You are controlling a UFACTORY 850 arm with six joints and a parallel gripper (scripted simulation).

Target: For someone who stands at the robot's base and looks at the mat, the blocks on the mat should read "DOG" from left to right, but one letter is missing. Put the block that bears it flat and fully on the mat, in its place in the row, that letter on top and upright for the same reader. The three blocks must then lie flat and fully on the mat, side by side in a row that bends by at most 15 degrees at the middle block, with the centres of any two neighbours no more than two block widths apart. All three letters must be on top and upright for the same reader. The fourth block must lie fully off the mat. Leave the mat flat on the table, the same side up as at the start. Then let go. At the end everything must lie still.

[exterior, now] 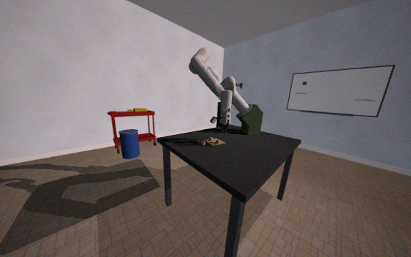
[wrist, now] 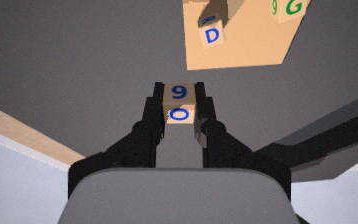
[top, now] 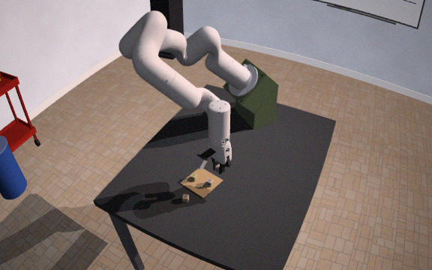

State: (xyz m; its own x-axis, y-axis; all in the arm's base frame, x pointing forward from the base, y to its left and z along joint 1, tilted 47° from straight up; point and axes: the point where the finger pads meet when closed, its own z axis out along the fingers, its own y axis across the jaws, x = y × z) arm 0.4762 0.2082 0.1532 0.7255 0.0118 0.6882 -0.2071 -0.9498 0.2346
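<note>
Right now the tan mat is 20 mm ahead of my hand, 80 mm to the right of it and 120 mm below it. Round my hand: wooden block (10 mm below).
</note>
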